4 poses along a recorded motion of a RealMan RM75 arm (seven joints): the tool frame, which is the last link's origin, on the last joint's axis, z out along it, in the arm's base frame.
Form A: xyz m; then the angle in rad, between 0 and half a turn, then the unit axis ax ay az.
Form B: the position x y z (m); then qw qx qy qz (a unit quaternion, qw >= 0). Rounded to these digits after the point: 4 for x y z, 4 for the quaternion.
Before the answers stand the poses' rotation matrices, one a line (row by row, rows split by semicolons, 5 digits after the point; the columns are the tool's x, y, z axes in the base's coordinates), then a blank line. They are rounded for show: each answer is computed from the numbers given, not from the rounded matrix.
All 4 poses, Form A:
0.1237, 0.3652, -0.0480, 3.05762, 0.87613, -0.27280, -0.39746
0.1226, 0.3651, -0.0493, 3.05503, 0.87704, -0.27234, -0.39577
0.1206, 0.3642, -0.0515, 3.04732, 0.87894, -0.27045, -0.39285
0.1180, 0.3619, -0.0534, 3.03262, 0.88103, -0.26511, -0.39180
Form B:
0.53603 -0.44384 -0.71811; -0.51051 -0.84790 0.14299; -0.67235 0.28996 -0.68108
0.53926 -0.44259 -0.71646; -0.51103 -0.84820 0.13934; -0.66937 0.29099 -0.68358
0.54607 -0.43738 -0.71450; -0.51134 -0.84960 0.12928; -0.66358 0.29476 -0.68759
0.55375 -0.42314 -0.71716; -0.50836 -0.85392 0.11131; -0.65949 0.30294 -0.68797

0.1237, 0.3652, -0.0480, 0.0420, 0.8754, -0.2726, -0.3971
0.1226, 0.3651, -0.0493, 0.0433, 0.8762, -0.2721, -0.3954
0.1206, 0.3642, -0.0515, 0.0471, 0.8780, -0.2701, -0.3924
0.1180, 0.3619, -0.0534, 0.0545, 0.8797, -0.2647, -0.3912

